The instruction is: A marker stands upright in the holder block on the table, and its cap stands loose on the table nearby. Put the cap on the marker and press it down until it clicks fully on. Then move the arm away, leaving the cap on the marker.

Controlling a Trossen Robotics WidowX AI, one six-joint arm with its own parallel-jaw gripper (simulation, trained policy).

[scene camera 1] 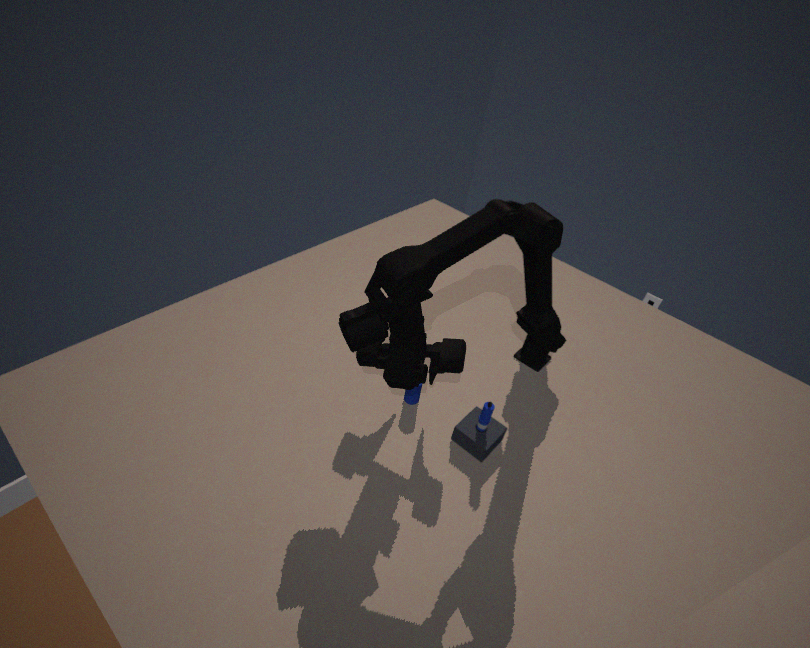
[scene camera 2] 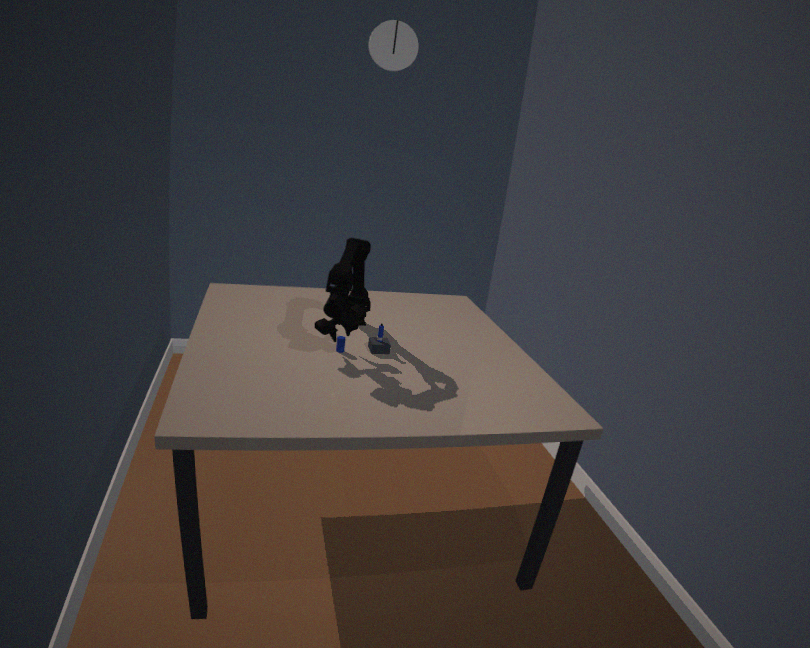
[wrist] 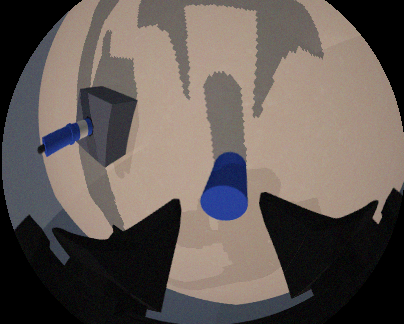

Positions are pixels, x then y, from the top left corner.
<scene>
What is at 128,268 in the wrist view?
My gripper.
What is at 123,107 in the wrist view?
A dark grey holder block.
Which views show my gripper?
Scene camera 1, scene camera 2 and the wrist view: all of them.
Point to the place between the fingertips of my gripper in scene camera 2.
At 341,338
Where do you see a blue cap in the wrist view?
224,197
</scene>
